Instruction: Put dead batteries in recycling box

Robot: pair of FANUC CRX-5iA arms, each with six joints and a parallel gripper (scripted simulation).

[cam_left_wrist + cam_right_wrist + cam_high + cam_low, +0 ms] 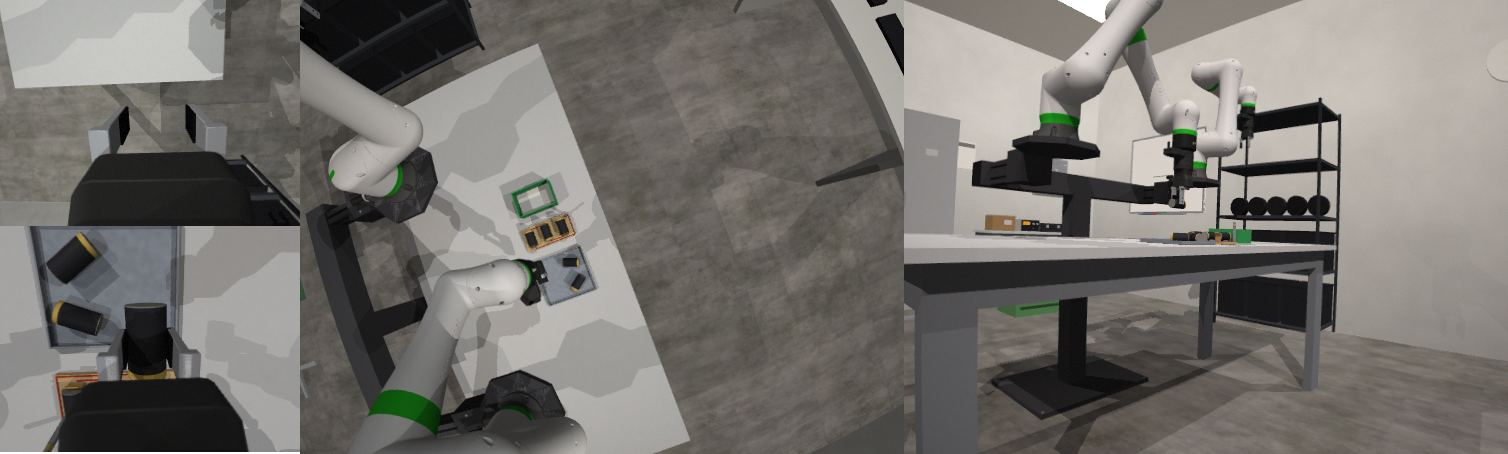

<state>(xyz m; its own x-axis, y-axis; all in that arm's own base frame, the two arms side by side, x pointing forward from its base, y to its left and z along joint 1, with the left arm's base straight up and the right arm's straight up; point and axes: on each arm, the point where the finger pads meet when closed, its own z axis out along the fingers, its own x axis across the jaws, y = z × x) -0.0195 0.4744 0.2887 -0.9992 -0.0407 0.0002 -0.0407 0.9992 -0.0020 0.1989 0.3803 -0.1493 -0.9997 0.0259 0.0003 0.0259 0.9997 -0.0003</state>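
Observation:
Right now my right hand is 16 cm above the grey tray, 5 cm to the left of it and 4 cm short of it. The rest, counted from my right hand: green recycling box (27 cm to the left, 14 cm below, 9 cm ahead).

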